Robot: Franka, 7 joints.
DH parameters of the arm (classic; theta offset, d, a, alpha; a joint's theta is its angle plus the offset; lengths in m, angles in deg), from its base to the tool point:
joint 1: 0 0.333 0 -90
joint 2: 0 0 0 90
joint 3: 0 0.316 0.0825 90
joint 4: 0 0 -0.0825 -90
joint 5: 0 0.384 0 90
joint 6: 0 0 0.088 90
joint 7: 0 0.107 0 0
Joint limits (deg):
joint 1: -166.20..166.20
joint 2: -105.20..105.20
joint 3: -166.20..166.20
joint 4: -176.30..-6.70
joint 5: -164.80..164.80
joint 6: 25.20..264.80
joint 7: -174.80..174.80
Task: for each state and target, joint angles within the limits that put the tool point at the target. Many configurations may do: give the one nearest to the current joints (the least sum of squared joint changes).
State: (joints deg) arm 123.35 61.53 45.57 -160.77 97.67 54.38 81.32
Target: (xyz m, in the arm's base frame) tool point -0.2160 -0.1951 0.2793
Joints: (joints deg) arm 127.30 62.95 54.64 -167.68 94.78 53.51 81.32
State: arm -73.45 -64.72 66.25 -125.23 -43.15 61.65 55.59
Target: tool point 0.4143 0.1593 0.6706
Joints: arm -76.99 -62.69 69.00 -103.82 -48.84 73.59 55.59
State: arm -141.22 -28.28 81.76 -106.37 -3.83 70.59 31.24
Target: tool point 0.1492 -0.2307 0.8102
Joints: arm -135.36 -51.31 38.01 -91.81 -16.55 59.67 31.24
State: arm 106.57 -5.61 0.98 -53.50 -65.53 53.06 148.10
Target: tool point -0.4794 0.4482 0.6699
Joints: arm 134.13 25.59 19.06 -56.21 -65.92 74.83 148.10
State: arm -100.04 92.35 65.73 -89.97 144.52 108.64 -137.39
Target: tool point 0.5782 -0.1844 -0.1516
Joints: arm -63.34 105.20 47.50 -79.72 148.19 115.94 -137.39
